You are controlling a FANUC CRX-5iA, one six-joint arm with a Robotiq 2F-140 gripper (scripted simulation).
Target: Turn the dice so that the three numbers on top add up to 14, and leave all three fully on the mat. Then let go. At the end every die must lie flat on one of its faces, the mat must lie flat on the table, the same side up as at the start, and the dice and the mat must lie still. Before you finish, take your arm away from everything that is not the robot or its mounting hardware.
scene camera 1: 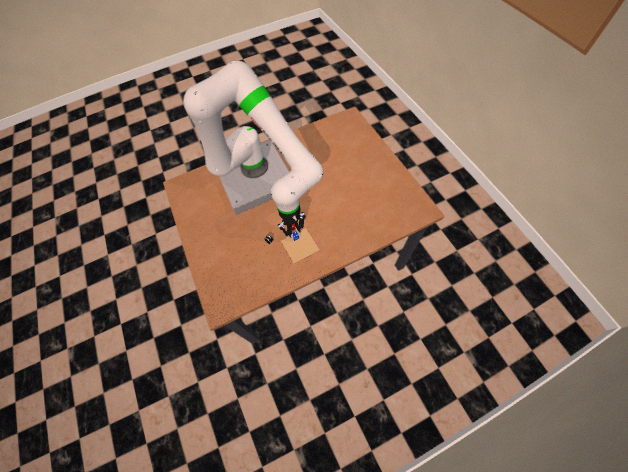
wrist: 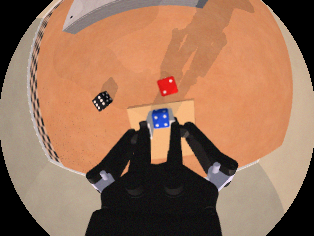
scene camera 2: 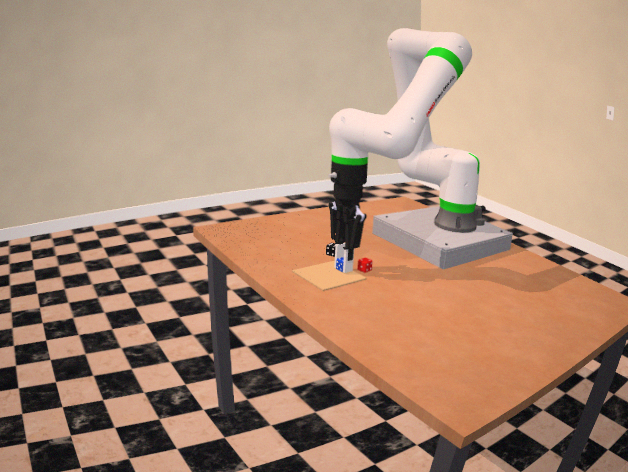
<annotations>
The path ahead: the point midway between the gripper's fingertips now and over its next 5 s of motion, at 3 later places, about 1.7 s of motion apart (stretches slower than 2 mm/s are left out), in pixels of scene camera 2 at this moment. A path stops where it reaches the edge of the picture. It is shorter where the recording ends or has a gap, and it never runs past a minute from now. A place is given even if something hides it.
The gripper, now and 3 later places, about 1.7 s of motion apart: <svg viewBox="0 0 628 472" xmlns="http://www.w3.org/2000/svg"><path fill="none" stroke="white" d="M343 269L345 238L334 224L333 237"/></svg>
</annotations>
